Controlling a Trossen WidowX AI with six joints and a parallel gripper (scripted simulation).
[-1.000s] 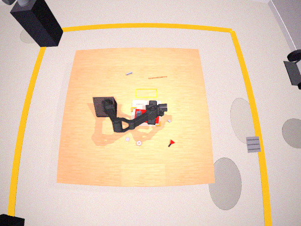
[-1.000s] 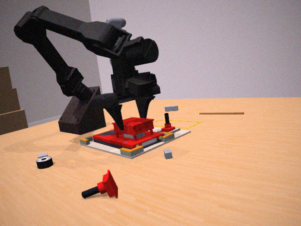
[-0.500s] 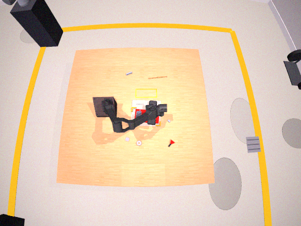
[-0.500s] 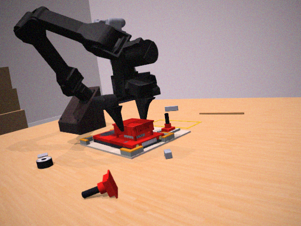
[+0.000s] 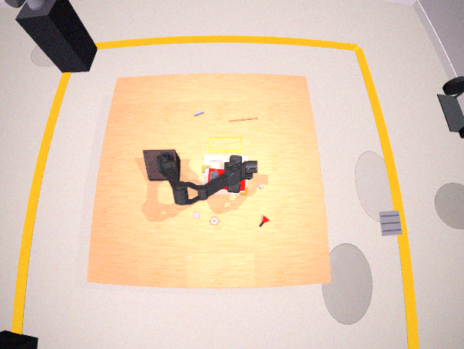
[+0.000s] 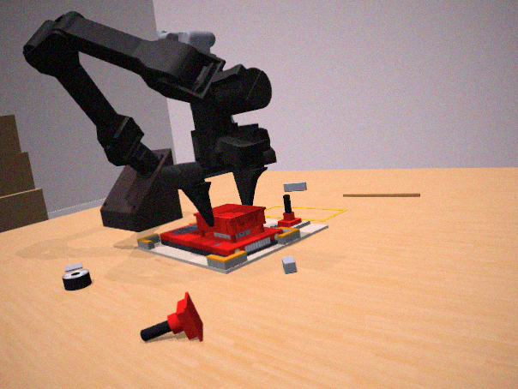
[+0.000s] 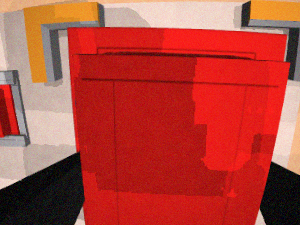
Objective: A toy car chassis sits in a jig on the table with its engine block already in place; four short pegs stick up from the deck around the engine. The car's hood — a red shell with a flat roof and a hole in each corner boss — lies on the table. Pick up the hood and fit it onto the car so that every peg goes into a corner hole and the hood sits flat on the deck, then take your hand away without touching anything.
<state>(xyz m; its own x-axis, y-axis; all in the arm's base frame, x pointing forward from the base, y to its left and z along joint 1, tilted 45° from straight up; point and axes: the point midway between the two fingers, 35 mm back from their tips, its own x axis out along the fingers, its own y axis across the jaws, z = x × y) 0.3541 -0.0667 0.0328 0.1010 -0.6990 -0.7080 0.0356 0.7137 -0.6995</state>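
Now: gripper tip 1 cm below the red hood. Round my gripper tip: grey engine block 2 cm below; then thin rod 38 cm to the left, 4 cm below, 4 cm ahead; then black wheel 22 cm to the right, 10 cm behind, 4 cm below.
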